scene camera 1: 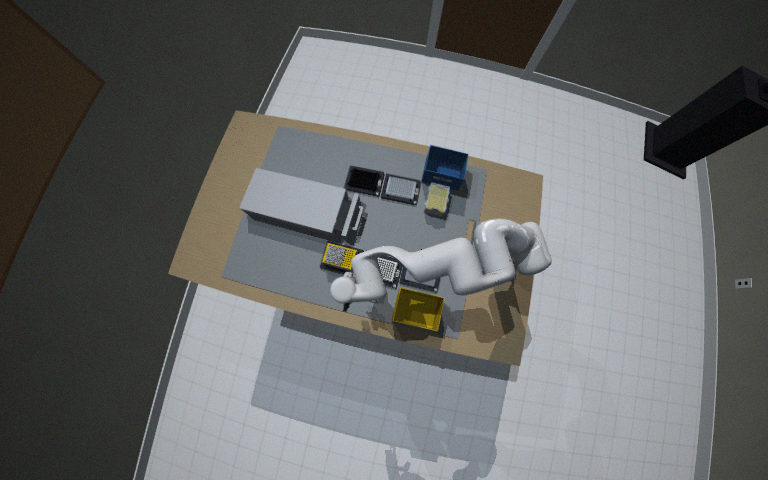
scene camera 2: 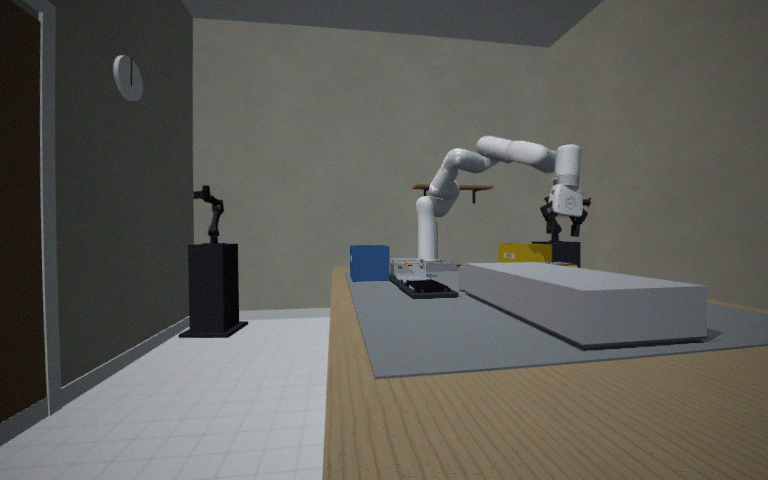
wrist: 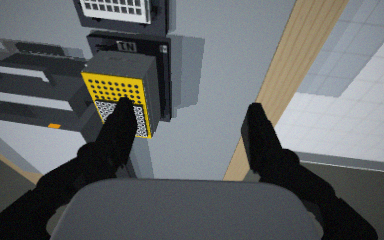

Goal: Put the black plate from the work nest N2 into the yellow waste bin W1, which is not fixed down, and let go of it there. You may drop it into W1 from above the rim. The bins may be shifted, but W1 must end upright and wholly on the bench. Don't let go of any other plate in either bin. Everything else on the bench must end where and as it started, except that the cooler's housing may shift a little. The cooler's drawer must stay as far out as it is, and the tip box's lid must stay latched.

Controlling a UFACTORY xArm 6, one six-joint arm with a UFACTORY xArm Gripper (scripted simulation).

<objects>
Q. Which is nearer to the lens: the grey cooler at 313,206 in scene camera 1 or the blue bin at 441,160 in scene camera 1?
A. The grey cooler.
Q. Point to a yellow waste bin W1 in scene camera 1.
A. At 422,309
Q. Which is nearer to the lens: the grey cooler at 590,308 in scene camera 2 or the blue bin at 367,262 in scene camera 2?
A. The grey cooler.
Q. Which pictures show the blue bin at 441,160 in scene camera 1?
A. Scene camera 1 and scene camera 2 only.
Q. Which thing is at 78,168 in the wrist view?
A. My gripper.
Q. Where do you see a yellow waste bin W1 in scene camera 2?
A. At 519,252
</objects>
